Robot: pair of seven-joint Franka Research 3 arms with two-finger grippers.
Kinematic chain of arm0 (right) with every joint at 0, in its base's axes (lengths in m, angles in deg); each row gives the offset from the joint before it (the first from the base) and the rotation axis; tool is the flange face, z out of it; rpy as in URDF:
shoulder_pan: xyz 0 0 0.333 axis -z
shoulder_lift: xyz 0 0 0 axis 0.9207 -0.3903 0
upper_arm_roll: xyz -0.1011 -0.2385 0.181 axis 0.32 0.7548 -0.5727
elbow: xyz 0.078 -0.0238 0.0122 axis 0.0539 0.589 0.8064
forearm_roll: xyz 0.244 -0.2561 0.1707 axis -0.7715 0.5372 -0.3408
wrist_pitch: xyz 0 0 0 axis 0.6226 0.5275 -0.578
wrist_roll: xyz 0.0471 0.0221 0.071 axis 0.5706 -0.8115 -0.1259
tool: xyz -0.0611 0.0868 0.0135 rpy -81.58 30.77 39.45
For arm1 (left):
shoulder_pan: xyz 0 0 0.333 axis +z
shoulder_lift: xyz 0 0 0 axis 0.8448 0.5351 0
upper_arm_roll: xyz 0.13 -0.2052 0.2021 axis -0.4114 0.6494 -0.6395
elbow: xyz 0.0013 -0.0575 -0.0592 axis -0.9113 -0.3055 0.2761
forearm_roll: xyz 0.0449 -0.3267 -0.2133 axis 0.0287 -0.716 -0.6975
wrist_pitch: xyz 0 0 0 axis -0.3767 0.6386 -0.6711
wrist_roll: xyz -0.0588 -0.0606 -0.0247 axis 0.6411 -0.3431 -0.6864
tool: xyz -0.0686 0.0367 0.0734 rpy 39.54 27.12 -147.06
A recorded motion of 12 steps. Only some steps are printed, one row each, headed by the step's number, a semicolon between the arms.
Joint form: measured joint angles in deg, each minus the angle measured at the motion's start. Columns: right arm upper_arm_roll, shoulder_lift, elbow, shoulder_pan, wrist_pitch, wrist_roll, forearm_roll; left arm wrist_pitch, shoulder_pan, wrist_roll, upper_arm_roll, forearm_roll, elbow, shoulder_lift.
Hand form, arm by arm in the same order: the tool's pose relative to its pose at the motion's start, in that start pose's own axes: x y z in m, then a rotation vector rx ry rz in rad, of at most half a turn. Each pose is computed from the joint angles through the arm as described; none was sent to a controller.
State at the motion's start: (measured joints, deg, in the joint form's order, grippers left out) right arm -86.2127 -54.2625 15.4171 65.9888 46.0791 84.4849 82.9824; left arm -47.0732 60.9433 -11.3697 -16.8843 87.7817 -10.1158 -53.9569
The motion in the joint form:
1: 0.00 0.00 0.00 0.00 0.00 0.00 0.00; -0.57 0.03 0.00 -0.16 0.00 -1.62 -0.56
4: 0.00 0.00 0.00 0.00 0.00 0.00 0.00; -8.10 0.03 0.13 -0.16 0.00 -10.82 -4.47
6: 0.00 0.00 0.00 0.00 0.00 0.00 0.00; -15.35 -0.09 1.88 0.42 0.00 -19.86 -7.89
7: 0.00 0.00 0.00 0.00 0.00 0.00 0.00; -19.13 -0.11 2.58 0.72 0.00 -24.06 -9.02
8: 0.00 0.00 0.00 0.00 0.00 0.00 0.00; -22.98 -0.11 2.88 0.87 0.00 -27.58 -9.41
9: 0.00 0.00 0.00 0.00 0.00 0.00 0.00; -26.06 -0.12 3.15 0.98 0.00 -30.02 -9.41
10: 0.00 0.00 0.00 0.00 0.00 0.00 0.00; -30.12 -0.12 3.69 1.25 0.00 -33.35 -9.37
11: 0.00 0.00 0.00 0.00 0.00 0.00 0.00; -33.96 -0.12 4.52 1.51 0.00 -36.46 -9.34
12: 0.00 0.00 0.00 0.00 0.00 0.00 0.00; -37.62 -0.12 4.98 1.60 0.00 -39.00 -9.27
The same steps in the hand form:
1: 0.0000 0.0000 0.0000 0.0000 0.0000 0.0000; -0.0024 -0.0019 0.0076 0.0009 -0.0085 -0.0034
4: 0.0000 0.0000 0.0000 0.0000 0.0000 0.0000; -0.0146 -0.0021 0.0388 0.0023 0.0307 -0.0067
6: 0.0000 0.0000 0.0000 0.0000 0.0000 0.0000; -0.0290 0.0032 0.0750 0.0060 0.0595 -0.0265
7: 0.0000 0.0000 0.0000 0.0000 0.0000 0.0000; -0.0346 0.0054 0.0953 0.0073 0.0721 -0.0337
8: 0.0000 0.0000 0.0000 0.0000 0.0000 0.0000; -0.0370 0.0061 0.1157 0.0070 0.0847 -0.0366
9: 0.0000 0.0000 0.0000 0.0000 0.0000 0.0000; -0.0378 0.0068 0.1312 0.0060 0.0958 -0.0393
10: 0.0000 0.0000 0.0000 0.0000 0.0000 0.0000; -0.0404 0.0084 0.1529 0.0053 0.1079 -0.0441
11: 0.0000 0.0000 0.0000 0.0000 0.0000 0.0000; -0.0439 0.0098 0.1727 0.0041 0.1202 -0.0541
12: 0.0000 0.0000 0.0000 0.0000 0.0000 0.0000; -0.0465 0.0099 0.1881 0.0014 0.1384 -0.0604

